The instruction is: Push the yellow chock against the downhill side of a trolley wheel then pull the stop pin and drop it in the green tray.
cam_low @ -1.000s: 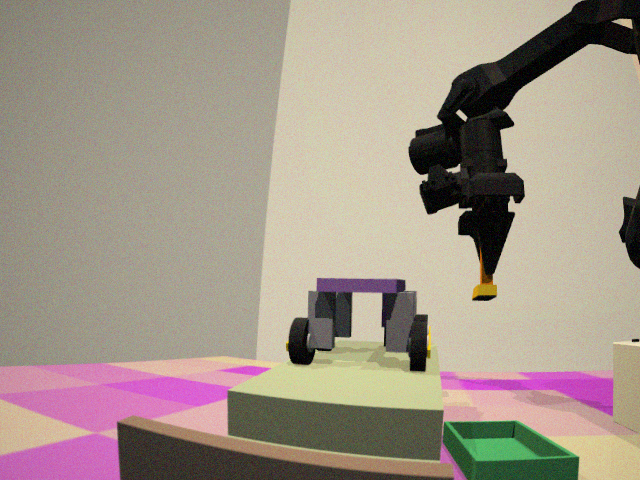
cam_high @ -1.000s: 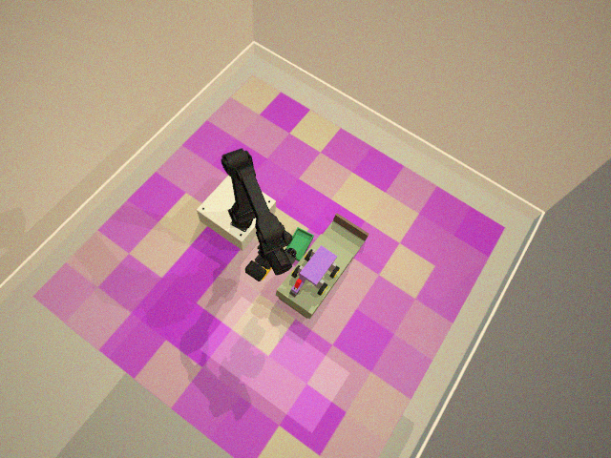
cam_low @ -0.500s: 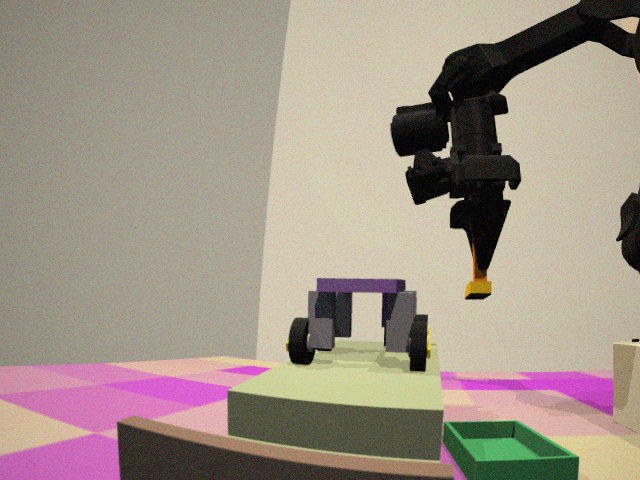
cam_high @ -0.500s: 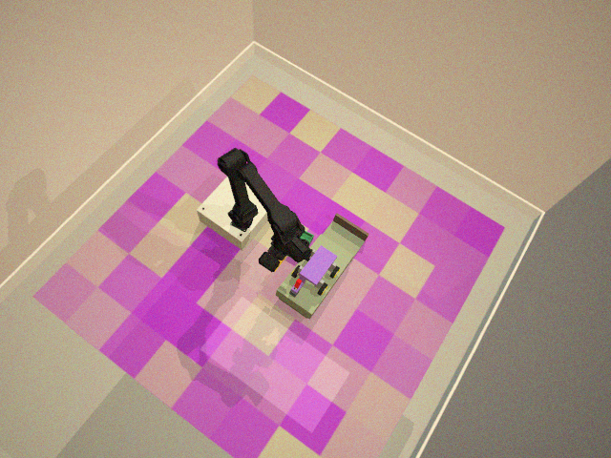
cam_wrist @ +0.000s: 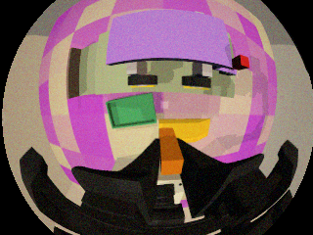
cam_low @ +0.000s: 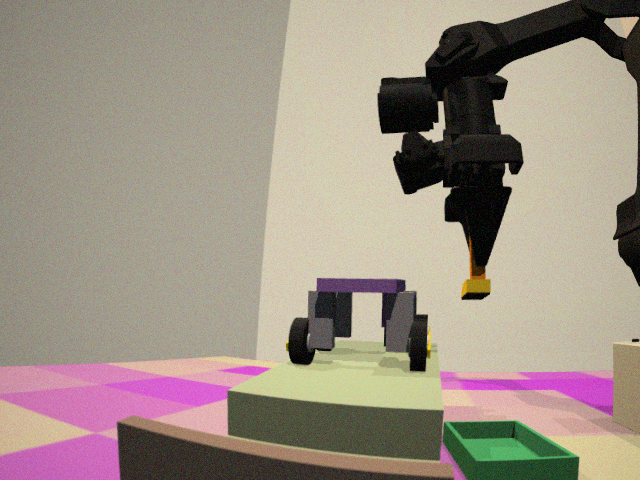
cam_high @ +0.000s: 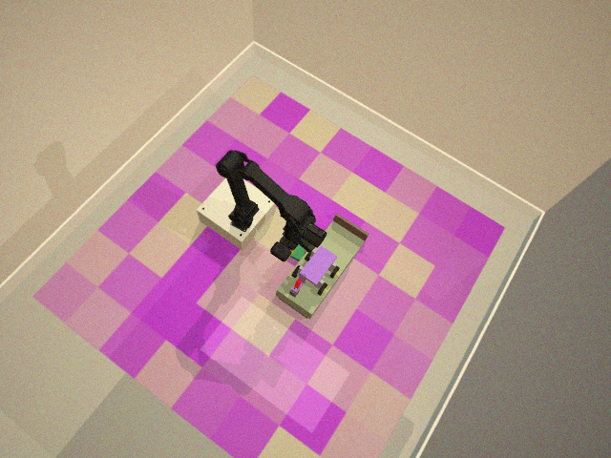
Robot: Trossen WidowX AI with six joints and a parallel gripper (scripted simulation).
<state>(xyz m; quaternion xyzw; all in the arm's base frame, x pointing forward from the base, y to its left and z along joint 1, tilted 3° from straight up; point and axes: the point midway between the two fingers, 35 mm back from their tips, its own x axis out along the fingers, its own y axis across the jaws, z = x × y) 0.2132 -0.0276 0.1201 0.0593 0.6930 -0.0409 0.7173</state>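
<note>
My gripper tip is now 8 cm short of the red-headed stop pin, 12 cm to the left of it and 4 cm above it. Also, from my gripper tip: pale green ramp 11 cm ahead, 2 cm to the right, 12 cm below; yellow chock 2 cm to the right, 1 cm below; trolley 11 cm ahead, 3 cm to the right, 6 cm below.
</note>
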